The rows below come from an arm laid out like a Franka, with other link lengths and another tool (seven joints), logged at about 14 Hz.
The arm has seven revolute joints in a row. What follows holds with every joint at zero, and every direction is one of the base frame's. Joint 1 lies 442.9 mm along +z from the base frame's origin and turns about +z. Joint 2 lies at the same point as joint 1 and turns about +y. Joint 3 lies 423.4 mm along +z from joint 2 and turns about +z. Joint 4 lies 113.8 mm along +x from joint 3 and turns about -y. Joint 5 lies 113.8 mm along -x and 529.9 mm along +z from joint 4 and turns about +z. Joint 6 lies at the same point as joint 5 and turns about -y. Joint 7 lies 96.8 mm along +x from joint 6 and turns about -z. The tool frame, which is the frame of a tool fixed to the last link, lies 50 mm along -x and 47 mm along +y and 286 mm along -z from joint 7; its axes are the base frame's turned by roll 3.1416, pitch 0.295 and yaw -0.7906 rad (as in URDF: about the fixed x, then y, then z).
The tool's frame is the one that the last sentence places.
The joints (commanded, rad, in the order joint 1, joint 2, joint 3, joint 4, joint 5, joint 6, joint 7), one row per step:
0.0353 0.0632 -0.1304 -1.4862 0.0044 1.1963 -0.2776
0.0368 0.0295 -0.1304 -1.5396 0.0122 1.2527 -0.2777
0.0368 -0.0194 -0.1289 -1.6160 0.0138 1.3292 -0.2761
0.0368 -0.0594 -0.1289 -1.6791 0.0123 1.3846 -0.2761
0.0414 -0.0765 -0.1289 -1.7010 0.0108 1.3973 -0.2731
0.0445 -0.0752 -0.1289 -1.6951 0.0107 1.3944 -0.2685
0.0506 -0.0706 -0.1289 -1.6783 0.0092 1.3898 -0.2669
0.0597 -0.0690 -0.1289 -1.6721 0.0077 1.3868 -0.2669
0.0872 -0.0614 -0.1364 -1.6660 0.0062 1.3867 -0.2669
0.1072 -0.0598 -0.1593 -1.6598 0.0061 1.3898 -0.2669
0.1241 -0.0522 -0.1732 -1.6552 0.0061 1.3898 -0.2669
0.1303 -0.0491 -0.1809 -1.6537 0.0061 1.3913 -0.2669
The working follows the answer.
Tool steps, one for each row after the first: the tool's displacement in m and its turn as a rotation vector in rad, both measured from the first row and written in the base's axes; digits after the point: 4 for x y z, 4 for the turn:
-0.0012 0.0019 -0.0079 0.0087 -0.0374 0.0012
-0.0048 0.0022 -0.0192 0.0116 -0.0865 0.0004
-0.0106 0.0013 -0.0289 0.0122 -0.1186 -0.0001
-0.0151 0.0037 -0.0303 0.0116 -0.1263 0.0017
-0.0142 0.0058 -0.0280 0.0101 -0.1278 0.0004
-0.0111 0.0088 -0.0222 0.0074 -0.1351 0.0052
-0.0103 0.0138 -0.0199 0.0062 -0.1366 0.0144
-0.0073 0.0251 -0.0214 0.0056 -0.1348 0.0345
-0.0048 0.0230 -0.0194 0.0060 -0.1424 0.0316
-0.0021 0.0247 -0.0216 0.0059 -0.1393 0.0345
-0.0007 0.0238 -0.0228 0.0056 -0.1392 0.0330

Tool pose at each row, in the base's axes (x y z in m, rotation vector in rad; rounded; the steps above come from the unrounded poses):
0.6028 -0.0223 0.7028 -2.8299 0.9308 0.9622
0.6017 -0.0204 0.6949 -2.8312 0.9189 0.9078
0.5980 -0.0201 0.6837 -2.8365 0.9127 0.8349
0.5923 -0.0211 0.6740 -2.8402 0.9091 0.7869
0.5878 -0.0186 0.6725 -2.8430 0.9063 0.7755
0.5886 -0.0166 0.6748 -2.8435 0.9089 0.7728
0.5918 -0.0135 0.6807 -2.8500 0.9038 0.7615
0.5925 -0.0086 0.6829 -2.8579 0.8923 0.7598
0.5955 0.0028 0.6814 -2.8725 0.8664 0.7639
0.5980 0.0007 0.6834 -2.8710 0.8692 0.7524
0.6007 0.0024 0.6812 -2.8728 0.8657 0.7572
0.6022 0.0015 0.6800 -2.8720 0.8679 0.7572

